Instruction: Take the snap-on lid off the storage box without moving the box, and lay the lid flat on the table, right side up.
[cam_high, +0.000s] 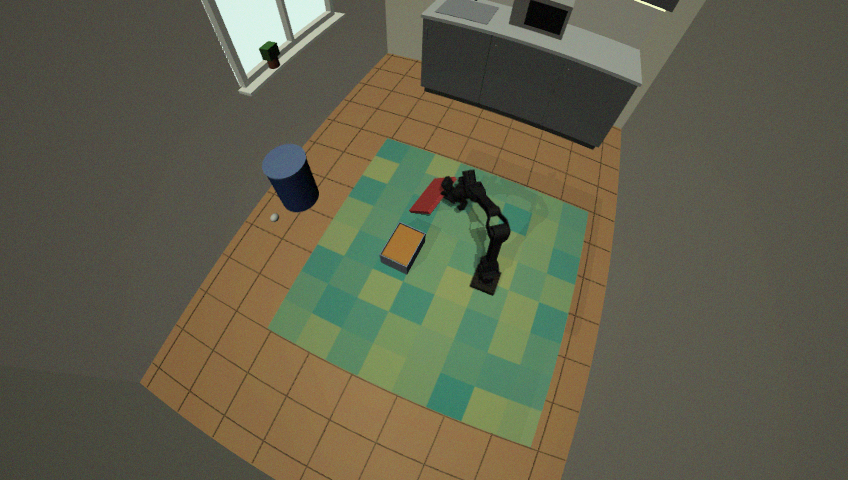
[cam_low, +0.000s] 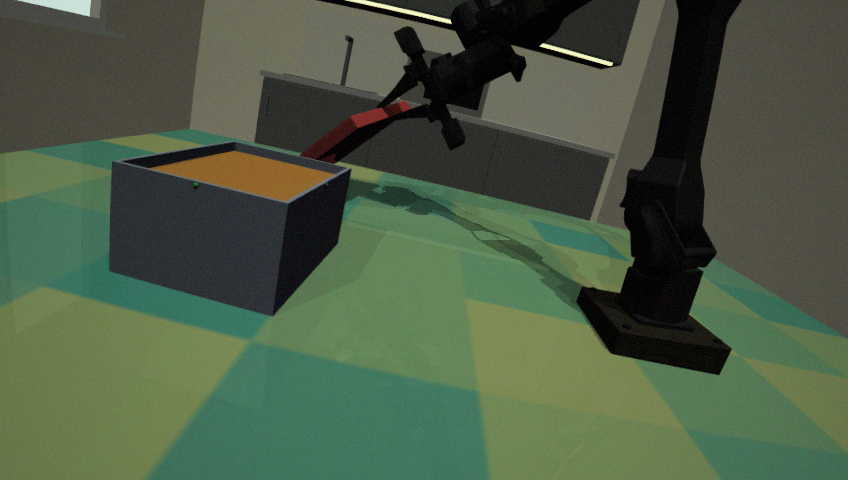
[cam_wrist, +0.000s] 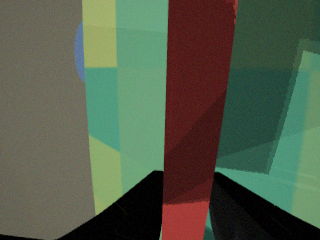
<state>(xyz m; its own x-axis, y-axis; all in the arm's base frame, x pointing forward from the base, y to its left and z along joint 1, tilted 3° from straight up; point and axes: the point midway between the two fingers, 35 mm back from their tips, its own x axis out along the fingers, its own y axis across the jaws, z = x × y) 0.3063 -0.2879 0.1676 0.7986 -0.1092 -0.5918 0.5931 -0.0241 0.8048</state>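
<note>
Right now the red lid is 6 cm ahead of my gripper tip, 2 cm to the right of it and 6 cm below it. Round my gripper tip: storage box: 9 cm ahead, 30 cm to the left, 10 cm below.
</note>
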